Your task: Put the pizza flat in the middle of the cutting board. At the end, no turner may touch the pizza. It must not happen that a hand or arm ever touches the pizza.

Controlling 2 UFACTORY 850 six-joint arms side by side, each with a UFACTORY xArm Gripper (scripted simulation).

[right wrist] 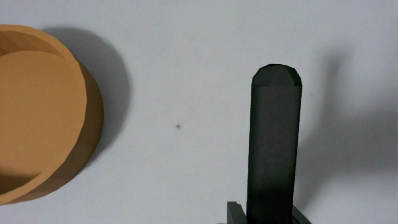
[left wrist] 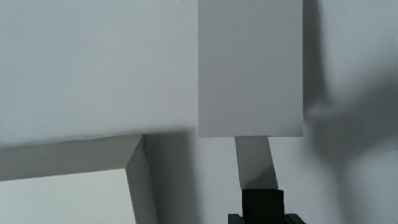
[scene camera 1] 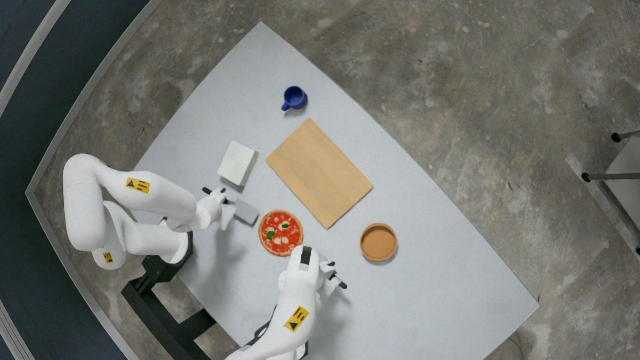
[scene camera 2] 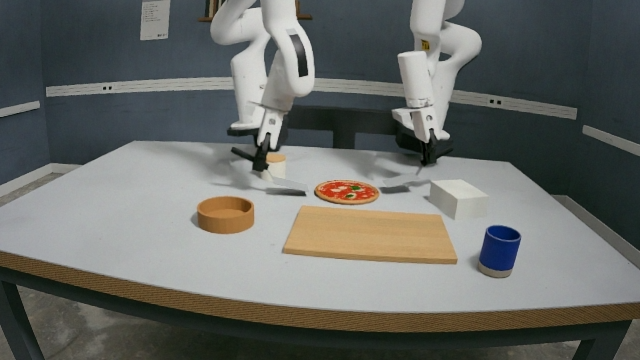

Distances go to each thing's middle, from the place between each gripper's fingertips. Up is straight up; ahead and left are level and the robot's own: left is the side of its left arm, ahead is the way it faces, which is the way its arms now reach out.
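As for the pizza (scene camera 1: 280,231), my right hand is 3 cm past it, 25 cm to the right of it and 9 cm above it. The brown bowl (scene camera 2: 234,214) is 20 cm ahead of my right hand, 6 cm to the right of it and 8 cm below it. I find the turner (left wrist: 250,67) 6 cm behind my right hand and 49 cm to the left of it; by its middle, the turner is nearer to my left hand than to my right hand. The cutting board (scene camera 2: 354,234) is 25 cm ahead of my right hand, 28 cm to the left of it and 9 cm below it.
The turner is 3 cm below my left hand. The blue mug (scene camera 2: 500,246) is 48 cm ahead of my left hand, 4 cm to the left of it and 8 cm below it. From my left hand, the pizza is 3 cm ahead, 24 cm to the right and 11 cm below, and I see that the cutting board is 31 cm ahead of my left hand, 21 cm to the right of it and 11 cm below it.
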